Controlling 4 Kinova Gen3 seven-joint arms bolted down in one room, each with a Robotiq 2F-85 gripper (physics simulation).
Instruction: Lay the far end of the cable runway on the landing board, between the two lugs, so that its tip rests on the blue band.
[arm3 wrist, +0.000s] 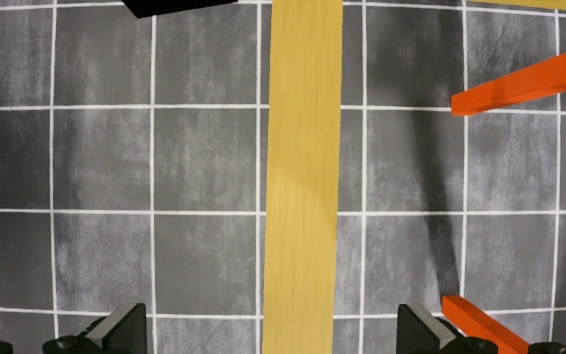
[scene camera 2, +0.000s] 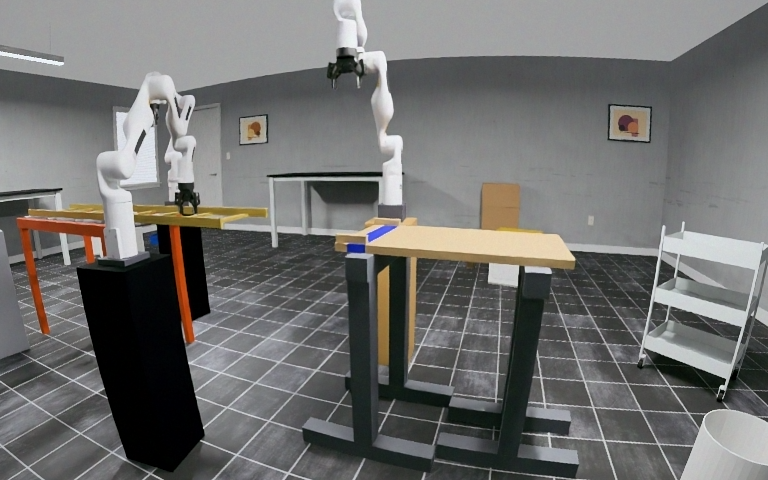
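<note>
The cable runway (arm3 wrist: 303, 150) (scene camera 2: 169, 218) is a yellow, ladder-like frame. In scene camera 2 it lies on the orange trestle at the left, apart from the landing board (scene camera 2: 481, 244). The tan board carries a blue band (scene camera 2: 381, 232) at its left end; the lugs are hard to make out. Arm3's gripper (arm3 wrist: 272, 312) is open, its fingers wide on either side of a yellow rail seen below. In scene camera 2, one gripper (scene camera 2: 187, 210) is low at the runway, its grip unclear. The centre arm's gripper (scene camera 2: 346, 83) is raised and open. The left foreground arm's gripper is mostly hidden.
An orange trestle (scene camera 2: 182, 283) supports the runway; orange bars (arm3 wrist: 510, 85) show in the wrist view. A black pedestal (scene camera 2: 138, 350) stands in the left foreground. Dark grey legs (scene camera 2: 362, 350) hold up the landing board. A white cart (scene camera 2: 710, 249) and a white bin (scene camera 2: 730, 452) stand right.
</note>
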